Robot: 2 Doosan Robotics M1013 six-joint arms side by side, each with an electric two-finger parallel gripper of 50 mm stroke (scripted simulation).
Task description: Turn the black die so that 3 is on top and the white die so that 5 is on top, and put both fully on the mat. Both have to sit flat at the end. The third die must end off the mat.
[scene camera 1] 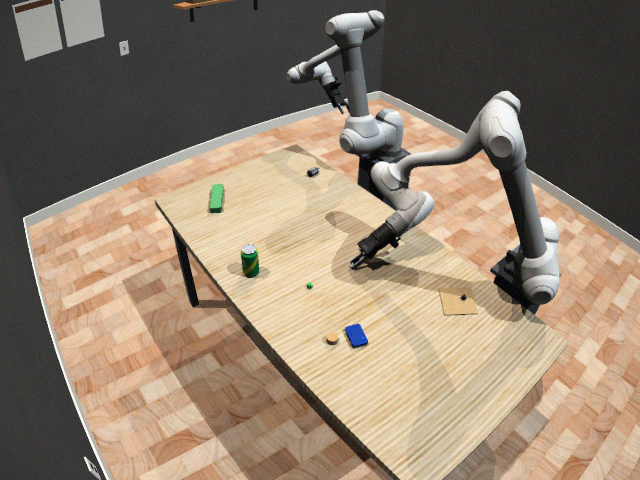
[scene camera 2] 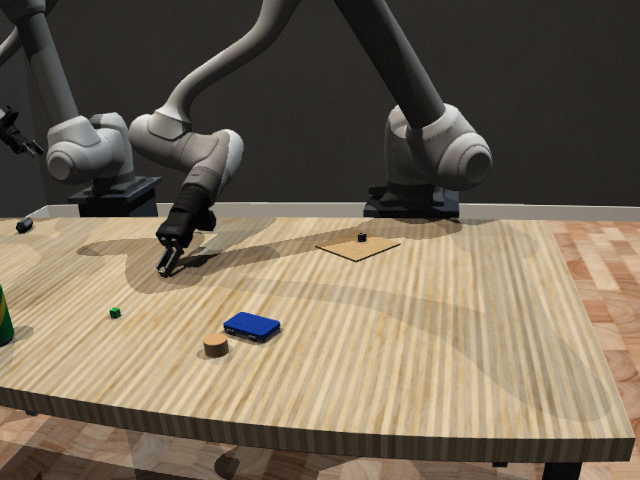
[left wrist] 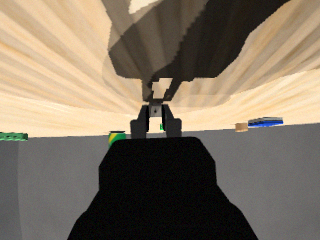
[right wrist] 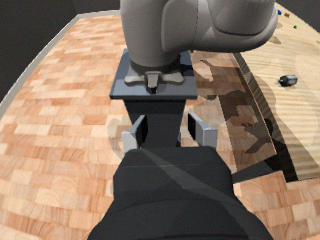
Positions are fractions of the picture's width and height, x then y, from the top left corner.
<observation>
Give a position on a blue case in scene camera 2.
At 0.40, 0.68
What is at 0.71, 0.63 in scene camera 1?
A tan mat.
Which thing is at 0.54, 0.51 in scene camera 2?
A tan mat.
</observation>
